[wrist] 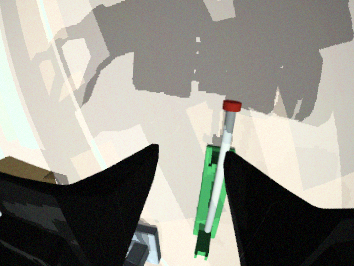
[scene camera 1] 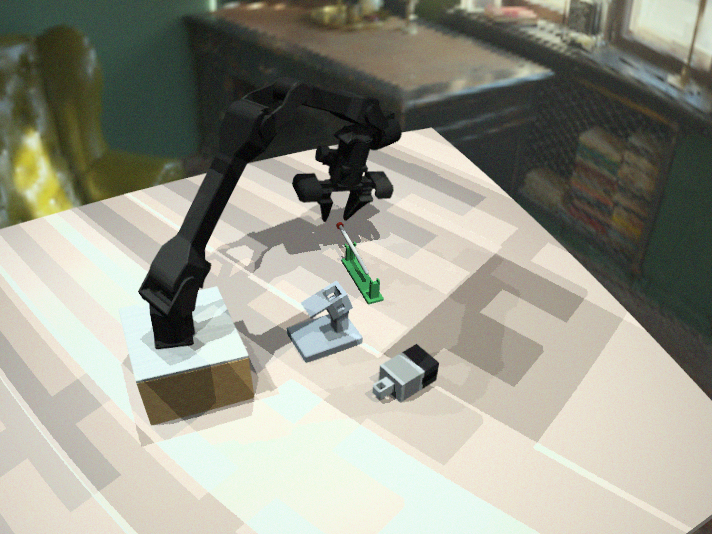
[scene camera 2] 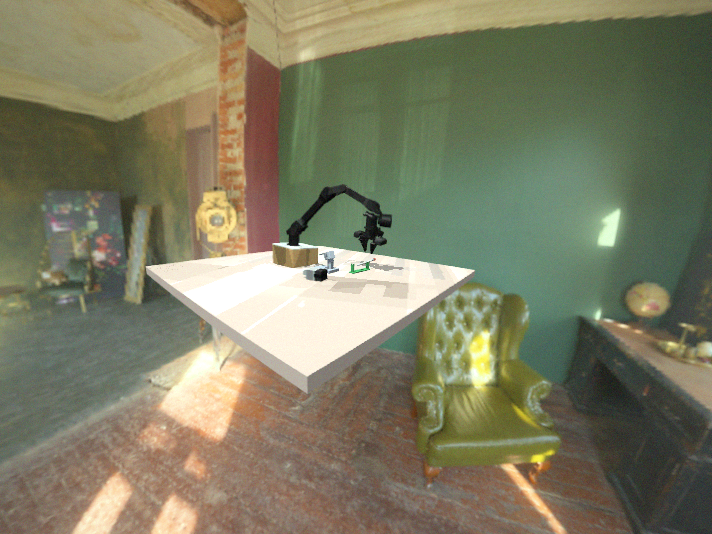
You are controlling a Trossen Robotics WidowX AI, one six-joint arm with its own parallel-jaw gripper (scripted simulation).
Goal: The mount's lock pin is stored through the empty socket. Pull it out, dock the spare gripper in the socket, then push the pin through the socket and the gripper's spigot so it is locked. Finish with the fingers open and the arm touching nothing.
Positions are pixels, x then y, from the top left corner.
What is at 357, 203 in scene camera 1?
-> The gripper.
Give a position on a green rack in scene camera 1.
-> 370, 290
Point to a spare gripper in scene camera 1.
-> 402, 376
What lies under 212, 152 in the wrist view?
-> A green rack.
